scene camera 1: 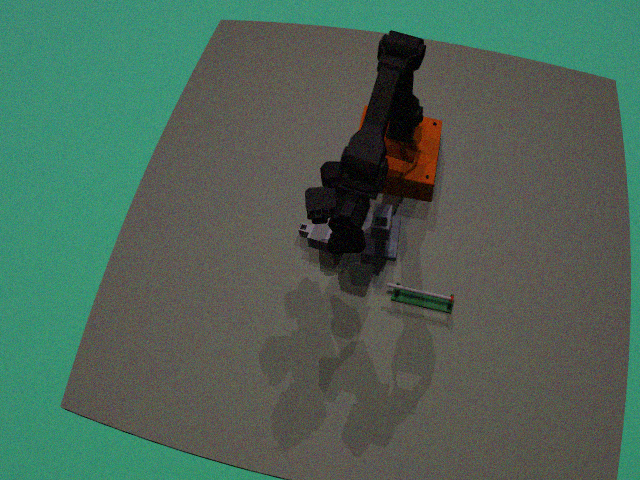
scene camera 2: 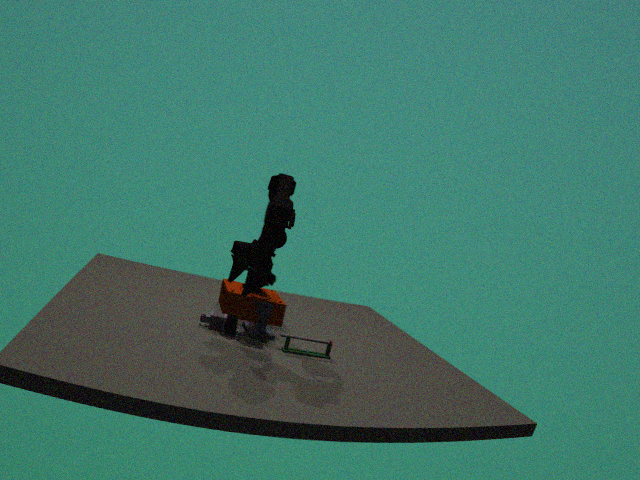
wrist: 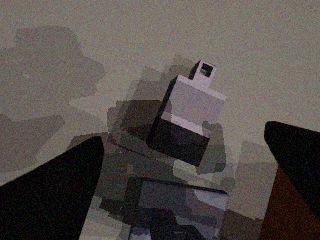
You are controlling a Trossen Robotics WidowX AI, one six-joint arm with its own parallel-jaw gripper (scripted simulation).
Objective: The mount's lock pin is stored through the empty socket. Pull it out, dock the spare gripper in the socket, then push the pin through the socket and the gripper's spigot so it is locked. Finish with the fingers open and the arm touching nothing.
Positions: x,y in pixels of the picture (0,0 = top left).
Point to a spare gripper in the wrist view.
189,111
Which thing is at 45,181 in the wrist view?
The gripper.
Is the gripper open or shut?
Open.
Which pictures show the gripper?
Scene camera 1, scene camera 2 and the wrist view: all of them.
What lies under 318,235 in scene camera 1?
A spare gripper.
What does the gripper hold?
Nothing.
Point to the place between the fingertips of the gripper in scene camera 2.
235,288
